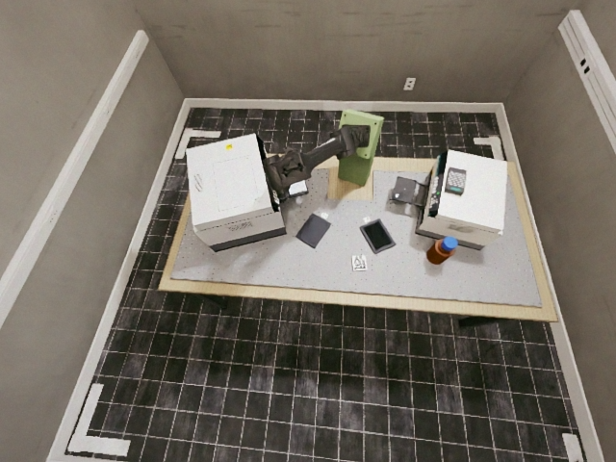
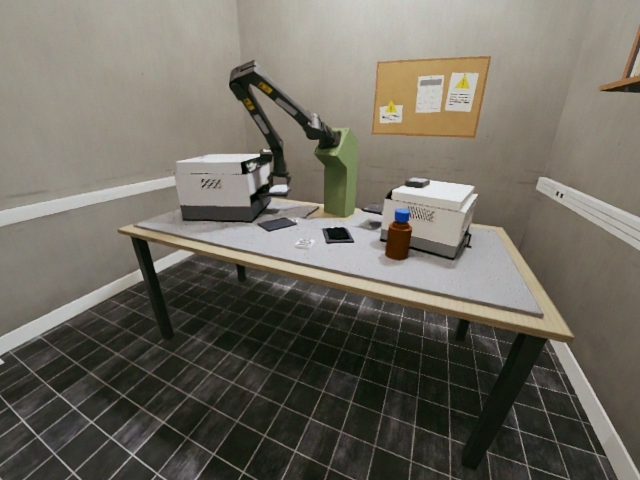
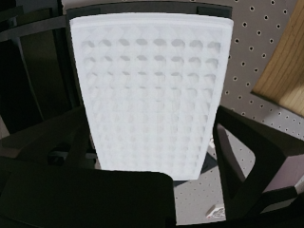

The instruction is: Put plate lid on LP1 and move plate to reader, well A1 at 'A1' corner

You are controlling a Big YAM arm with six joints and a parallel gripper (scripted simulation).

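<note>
The white well plate is right at my hand. The rest, counted from my hand: brown capped bottle 69 cm to the left, 33 cm ahead, 2 cm below; dark flat lid 42 cm to the left, 23 cm ahead, 12 cm below.
</note>
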